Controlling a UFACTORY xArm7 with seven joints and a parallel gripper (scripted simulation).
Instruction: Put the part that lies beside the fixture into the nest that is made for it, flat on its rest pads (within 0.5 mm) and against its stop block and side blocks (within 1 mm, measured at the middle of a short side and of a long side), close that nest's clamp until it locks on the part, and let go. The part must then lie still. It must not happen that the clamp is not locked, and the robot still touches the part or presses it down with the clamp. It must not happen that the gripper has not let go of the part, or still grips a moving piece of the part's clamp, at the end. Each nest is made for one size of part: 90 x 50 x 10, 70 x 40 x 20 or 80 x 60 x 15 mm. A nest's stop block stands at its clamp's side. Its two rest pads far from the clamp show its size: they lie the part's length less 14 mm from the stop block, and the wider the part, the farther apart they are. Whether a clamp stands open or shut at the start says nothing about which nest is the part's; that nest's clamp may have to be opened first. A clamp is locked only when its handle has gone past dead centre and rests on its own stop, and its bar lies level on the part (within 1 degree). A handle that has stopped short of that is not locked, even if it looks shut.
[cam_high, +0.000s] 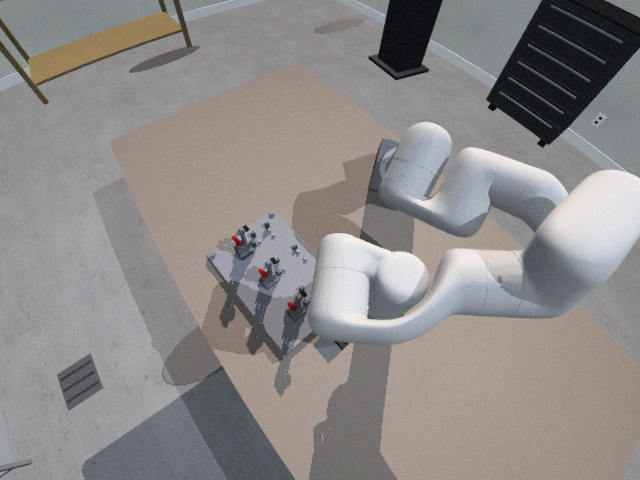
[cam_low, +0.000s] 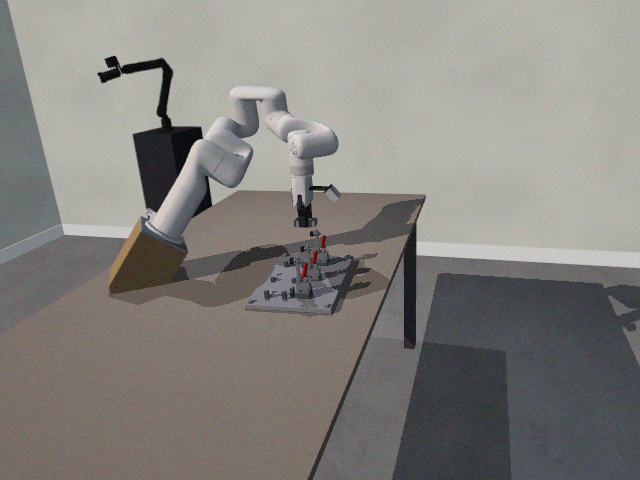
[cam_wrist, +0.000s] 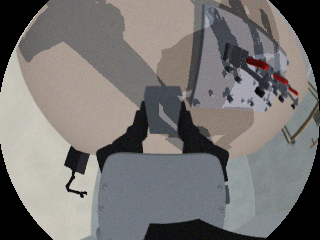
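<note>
Right now my hand is 23 cm to the left of the grey fixture plate, 10 cm short of it and 10 cm above it. From my hand the other things lie so: grey block part: 1 cm below.
</note>
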